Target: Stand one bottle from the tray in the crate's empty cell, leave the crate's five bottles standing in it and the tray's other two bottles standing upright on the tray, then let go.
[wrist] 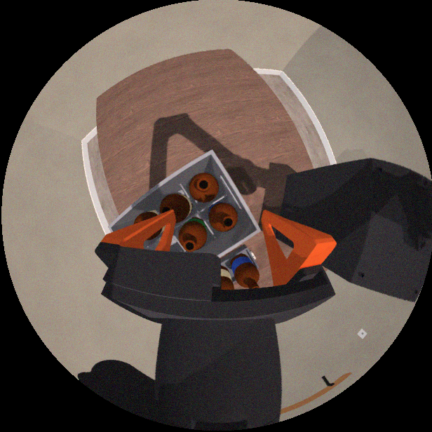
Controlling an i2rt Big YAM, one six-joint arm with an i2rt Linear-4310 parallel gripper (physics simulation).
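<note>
The grey crate (pixel 239 192) stands on the table below my gripper, with brown bottles standing in its cells: one (pixel 204 187) at the top corner, one (pixel 223 217) at the right, one (pixel 193 236) at the lower middle, one (pixel 175 208) at the left, and one (pixel 148 224) partly behind the left finger. The near corner of the crate is hidden by the gripper body. Beside the crate, a blue-banded bottle (pixel 244 270) and a cream-banded bottle (pixel 226 280) stand on the tray (pixel 251 254), partly hidden. My gripper (pixel 218 214) is open and empty, its fingers above the crate.
The wooden table (pixel 200 90) carries the arm's shadow. A pale-edged surface (pixel 305 112) shows beyond the table's side. Dark arm links (pixel 370 225) fill the right side. An orange-brown curved strip (pixel 317 396) with a dark hook lies at the lower right.
</note>
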